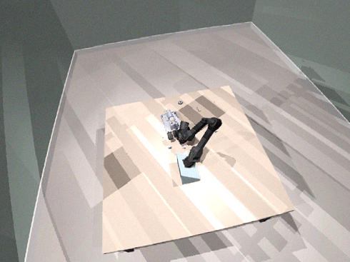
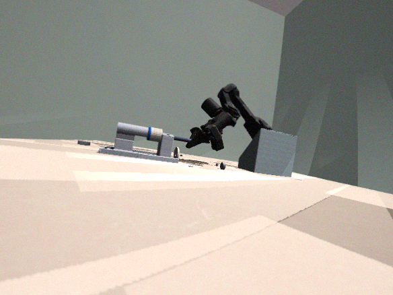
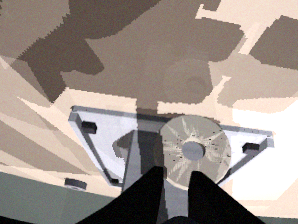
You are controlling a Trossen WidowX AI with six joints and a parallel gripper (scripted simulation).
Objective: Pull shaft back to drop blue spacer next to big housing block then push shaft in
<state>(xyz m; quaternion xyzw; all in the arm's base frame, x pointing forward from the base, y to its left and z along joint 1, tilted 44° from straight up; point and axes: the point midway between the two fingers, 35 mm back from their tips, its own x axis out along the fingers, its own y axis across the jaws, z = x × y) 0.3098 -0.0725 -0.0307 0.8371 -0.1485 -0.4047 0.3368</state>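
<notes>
Right now the dark shaft is 60 mm ahead of my gripper tip and 30 mm above it. From my gripper tip the other things lie so: beige spacer: 120 mm ahead, 20 mm above; blue spacer: 140 mm ahead, 20 mm above; dark piece: 100 mm to the left, 100 mm behind, 40 mm below.
</notes>
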